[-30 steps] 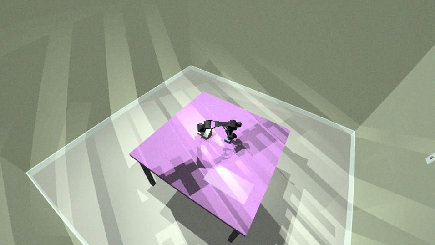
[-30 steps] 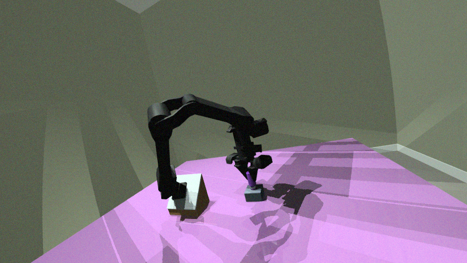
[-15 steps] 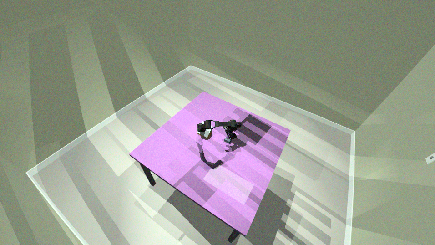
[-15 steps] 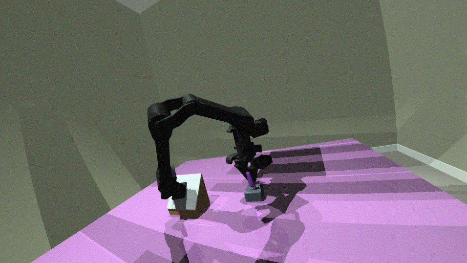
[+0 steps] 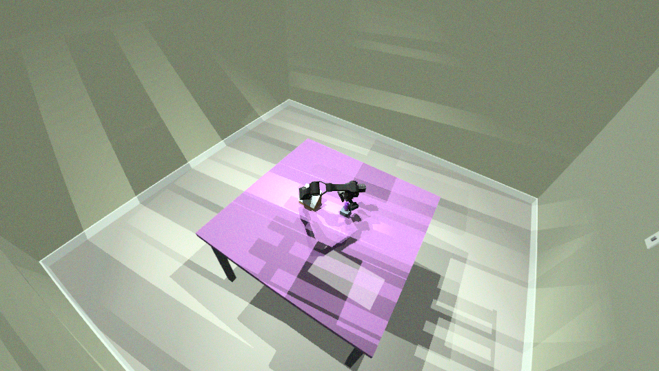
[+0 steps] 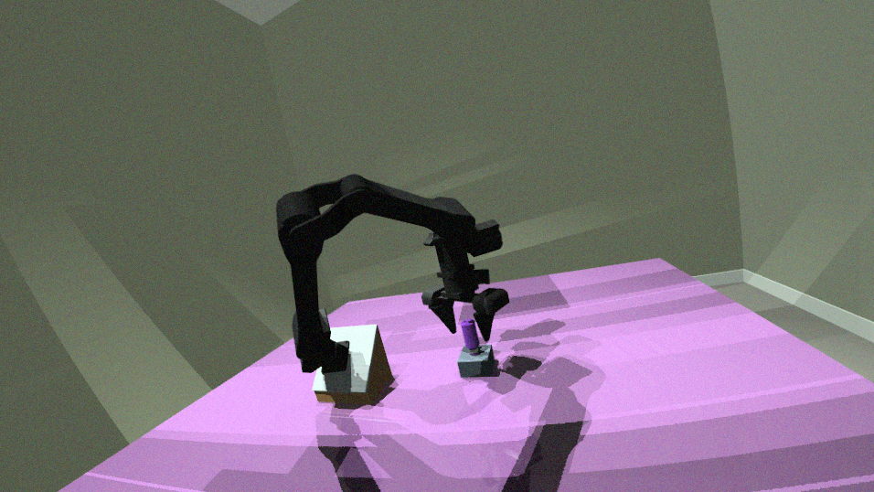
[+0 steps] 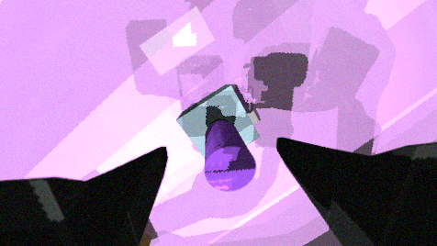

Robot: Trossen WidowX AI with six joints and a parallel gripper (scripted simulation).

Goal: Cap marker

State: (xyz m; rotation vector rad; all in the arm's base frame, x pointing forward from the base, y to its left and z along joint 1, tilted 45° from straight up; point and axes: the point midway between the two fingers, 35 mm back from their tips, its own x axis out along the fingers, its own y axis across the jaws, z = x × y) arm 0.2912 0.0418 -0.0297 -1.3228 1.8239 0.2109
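Right now the purple cap is 1 cm above my gripper tip. From my gripper tip the other things lie so: dark grey-green holder block 6 cm below.
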